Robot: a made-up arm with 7 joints.
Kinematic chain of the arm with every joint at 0, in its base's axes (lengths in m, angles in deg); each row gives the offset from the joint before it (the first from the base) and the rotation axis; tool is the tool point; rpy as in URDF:
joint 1: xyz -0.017 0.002 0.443 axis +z
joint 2: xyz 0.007 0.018 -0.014 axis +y
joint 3: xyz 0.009 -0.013 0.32 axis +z
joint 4: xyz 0.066 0 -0.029 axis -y
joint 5: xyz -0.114 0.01 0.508 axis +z
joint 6: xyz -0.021 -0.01 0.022 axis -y
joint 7: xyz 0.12 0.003 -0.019 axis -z
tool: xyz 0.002 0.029 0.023 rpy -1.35 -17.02 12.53
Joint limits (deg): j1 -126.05..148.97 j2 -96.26..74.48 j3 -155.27..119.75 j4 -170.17..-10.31 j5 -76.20..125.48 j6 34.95..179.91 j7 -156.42..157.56
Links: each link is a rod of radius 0.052 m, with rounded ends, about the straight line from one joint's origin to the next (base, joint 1, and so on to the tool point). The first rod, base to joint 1, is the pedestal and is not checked.
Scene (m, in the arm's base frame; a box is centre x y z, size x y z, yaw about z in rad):
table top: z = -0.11
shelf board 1: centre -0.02 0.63 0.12 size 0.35 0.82 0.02 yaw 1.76
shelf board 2: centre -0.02 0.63 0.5 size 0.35 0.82 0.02 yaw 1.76
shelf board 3: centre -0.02 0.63 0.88 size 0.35 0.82 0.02 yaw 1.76
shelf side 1: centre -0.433 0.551 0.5 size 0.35 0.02 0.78 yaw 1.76
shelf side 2: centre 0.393 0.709 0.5 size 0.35 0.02 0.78 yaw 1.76
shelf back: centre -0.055 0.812 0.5 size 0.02 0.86 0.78 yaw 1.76
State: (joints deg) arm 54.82 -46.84 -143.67 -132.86 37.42 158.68 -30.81
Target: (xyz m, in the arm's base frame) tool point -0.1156 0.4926 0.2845
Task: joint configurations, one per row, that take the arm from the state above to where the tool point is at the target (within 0.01 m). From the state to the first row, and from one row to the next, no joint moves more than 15 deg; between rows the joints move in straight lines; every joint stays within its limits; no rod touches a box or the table.
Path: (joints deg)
1: 68.27 -42.04 -130.77 -136.88 34.54 154.85 -29.40
2: 81.72 -37.23 -117.86 -140.89 31.66 151.02 -28.00
3: 95.17 -32.43 -104.96 -144.91 28.78 147.20 -26.59
4: 108.62 -27.62 -92.05 -148.92 25.90 143.37 -25.19
5: 122.07 -22.82 -79.15 -152.94 23.02 139.54 -23.78
6: 135.52 -18.01 -66.24 -156.96 20.14 135.71 -22.37
7: 148.97 -13.21 -53.34 -160.97 17.26 131.88 -20.97

